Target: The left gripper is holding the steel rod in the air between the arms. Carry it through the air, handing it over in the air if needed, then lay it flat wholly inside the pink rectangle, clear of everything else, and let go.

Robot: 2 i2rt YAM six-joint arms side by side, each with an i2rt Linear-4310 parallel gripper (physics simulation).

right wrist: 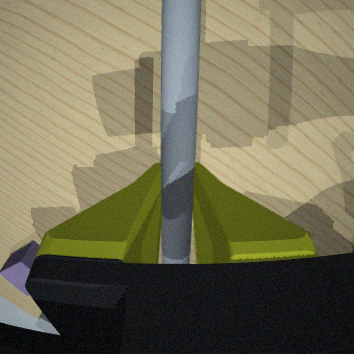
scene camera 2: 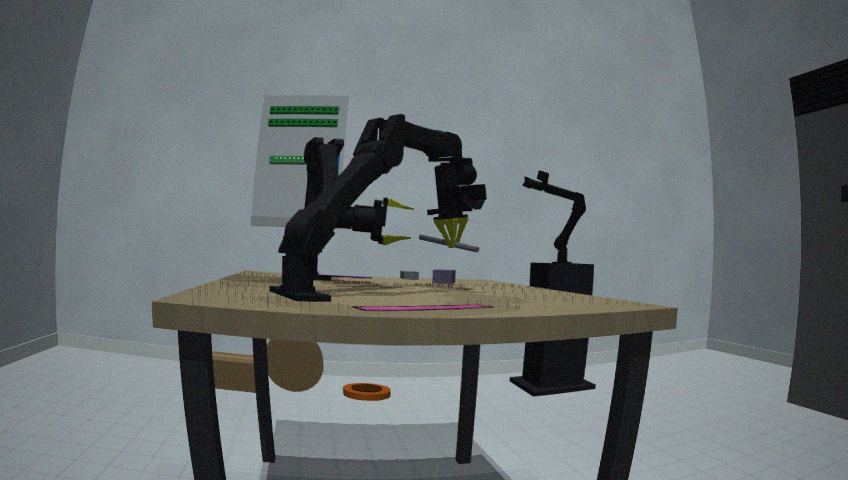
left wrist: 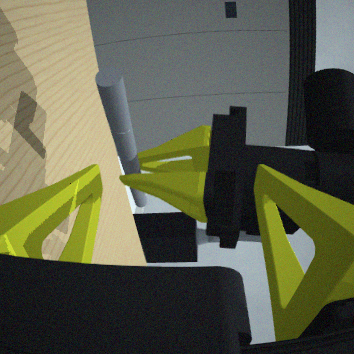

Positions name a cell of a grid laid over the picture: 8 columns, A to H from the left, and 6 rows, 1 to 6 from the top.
Labels:
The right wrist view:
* my right gripper: E3
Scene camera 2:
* my left gripper: D3
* my right gripper: E4
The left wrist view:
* my left gripper: E3
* my right gripper: C3
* steel rod: C2

